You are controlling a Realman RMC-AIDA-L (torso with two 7-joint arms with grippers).
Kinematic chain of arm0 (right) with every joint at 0, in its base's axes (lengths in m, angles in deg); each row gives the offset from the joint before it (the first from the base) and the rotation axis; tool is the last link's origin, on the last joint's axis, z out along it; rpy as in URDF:
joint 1: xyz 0 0 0.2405 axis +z
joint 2: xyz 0 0 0 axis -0.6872 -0.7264 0
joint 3: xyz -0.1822 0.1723 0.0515 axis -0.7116 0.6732 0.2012
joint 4: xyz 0 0 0 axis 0.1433 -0.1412 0.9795
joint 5: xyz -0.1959 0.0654 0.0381 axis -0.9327 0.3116 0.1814
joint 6: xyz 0 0 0 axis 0.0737 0.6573 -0.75
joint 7: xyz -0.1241 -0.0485 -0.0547 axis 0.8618 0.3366 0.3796
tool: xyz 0 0 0 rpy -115.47 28.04 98.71
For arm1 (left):
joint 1: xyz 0 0 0.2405 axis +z
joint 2: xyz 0 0 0 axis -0.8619 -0.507 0
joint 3: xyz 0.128 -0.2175 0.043 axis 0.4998 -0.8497 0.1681
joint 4: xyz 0 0 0 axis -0.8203 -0.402 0.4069
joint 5: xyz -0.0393 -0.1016 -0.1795 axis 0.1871 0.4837 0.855
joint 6: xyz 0 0 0 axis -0.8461 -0.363 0.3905
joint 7: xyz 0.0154 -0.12 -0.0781 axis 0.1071 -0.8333 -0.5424
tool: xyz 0 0 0 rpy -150.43 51.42 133.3
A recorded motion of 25 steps. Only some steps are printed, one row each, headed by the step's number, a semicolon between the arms.
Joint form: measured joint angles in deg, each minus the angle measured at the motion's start. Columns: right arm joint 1, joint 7, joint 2, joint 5, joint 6, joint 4, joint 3; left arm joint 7, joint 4, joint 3, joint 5, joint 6, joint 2, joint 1.
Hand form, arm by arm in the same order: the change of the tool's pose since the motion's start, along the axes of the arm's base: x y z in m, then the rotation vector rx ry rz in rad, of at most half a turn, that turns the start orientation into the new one. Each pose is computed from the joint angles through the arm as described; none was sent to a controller.
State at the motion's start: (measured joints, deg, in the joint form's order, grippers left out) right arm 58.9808 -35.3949 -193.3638 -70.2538 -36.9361 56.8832 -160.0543; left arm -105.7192 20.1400 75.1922 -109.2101 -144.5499 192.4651 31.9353
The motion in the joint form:
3: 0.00 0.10 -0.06 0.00 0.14 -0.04 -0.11; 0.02 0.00 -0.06 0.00 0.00 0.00 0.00
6: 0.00 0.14 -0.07 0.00 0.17 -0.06 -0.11; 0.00 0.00 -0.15 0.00 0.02 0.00 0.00
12: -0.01 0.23 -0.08 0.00 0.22 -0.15 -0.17; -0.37 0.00 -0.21 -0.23 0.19 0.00 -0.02
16: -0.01 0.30 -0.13 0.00 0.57 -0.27 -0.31; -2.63 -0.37 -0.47 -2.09 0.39 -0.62 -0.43
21: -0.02 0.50 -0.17 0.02 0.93 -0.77 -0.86; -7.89 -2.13 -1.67 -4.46 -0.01 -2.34 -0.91
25: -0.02 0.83 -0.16 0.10 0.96 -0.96 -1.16; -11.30 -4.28 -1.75 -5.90 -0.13 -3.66 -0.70
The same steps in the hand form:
3: -0.0002 0.0001 -0.0007 0.0005 0.0003 0.0013; 0.0000 0.0001 0.0002 0.0010 -0.0004 0.0001
6: -0.0002 0.0002 -0.0007 0.0009 0.0004 0.0016; -0.0001 0.0002 0.0004 0.0025 -0.0011 0.0011
12: 0.0001 0.0001 -0.0012 0.0004 0.0002 0.0018; -0.0006 0.0006 0.0004 0.0030 0.0026 0.0095
16: 0.0001 0.0007 -0.0019 0.0033 0.0008 0.0008; -0.0037 0.0033 0.0042 -0.0017 0.0423 0.0487
21: 0.0009 0.0005 -0.0049 -0.0025 0.0005 -0.0008; -0.0078 0.0080 0.0201 0.0074 0.1054 0.1284
25: 0.0009 0.0000 -0.0063 -0.0068 -0.0004 0.0042; -0.0108 0.0096 0.0320 0.0224 0.1599 0.1745

